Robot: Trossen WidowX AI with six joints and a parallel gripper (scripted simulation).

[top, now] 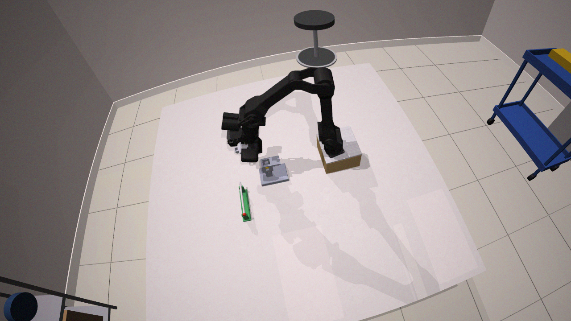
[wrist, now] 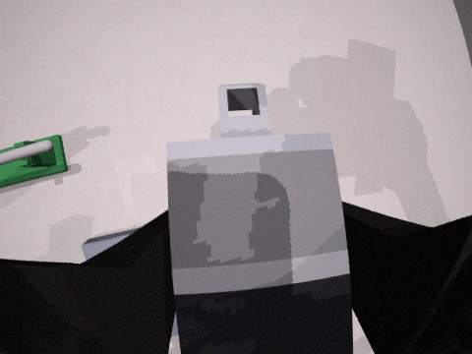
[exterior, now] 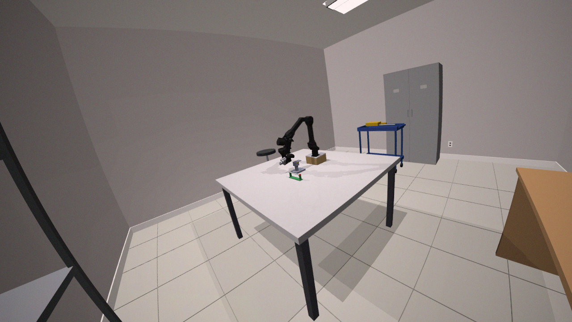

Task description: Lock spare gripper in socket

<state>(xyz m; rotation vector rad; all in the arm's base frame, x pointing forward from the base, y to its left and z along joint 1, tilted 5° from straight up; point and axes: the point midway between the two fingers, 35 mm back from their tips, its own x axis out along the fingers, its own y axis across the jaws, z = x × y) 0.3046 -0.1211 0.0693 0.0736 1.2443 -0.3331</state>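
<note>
Right now the grey mount is 60 mm behind my gripper tip, 90 mm to the left of it and 50 mm below it. From my gripper tip the other things lie so: green pin rest (80 mm ahead, 180 mm to the left, 80 mm below); spare gripper (10 mm above).
</note>
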